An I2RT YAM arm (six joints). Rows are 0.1 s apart.
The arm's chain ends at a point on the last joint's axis. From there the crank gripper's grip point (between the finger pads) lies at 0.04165 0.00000 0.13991 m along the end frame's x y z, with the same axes.
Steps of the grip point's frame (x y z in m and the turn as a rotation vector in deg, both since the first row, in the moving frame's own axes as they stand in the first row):
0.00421 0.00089 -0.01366 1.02 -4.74 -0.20
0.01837 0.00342 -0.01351 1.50 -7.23 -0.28
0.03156 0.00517 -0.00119 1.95 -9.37 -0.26
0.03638 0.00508 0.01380 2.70 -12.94 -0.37
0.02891 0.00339 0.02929 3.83 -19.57 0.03
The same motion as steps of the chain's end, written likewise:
0.01592 0.00353 -0.01660 1.02 -4.74 -0.20
0.03632 0.00730 -0.01759 1.50 -7.23 -0.28
0.05490 0.01016 -0.00602 1.95 -9.37 -0.26
0.06878 0.01200 0.00819 2.70 -12.94 -0.37
0.07814 0.01302 0.02374 3.83 -19.57 0.03

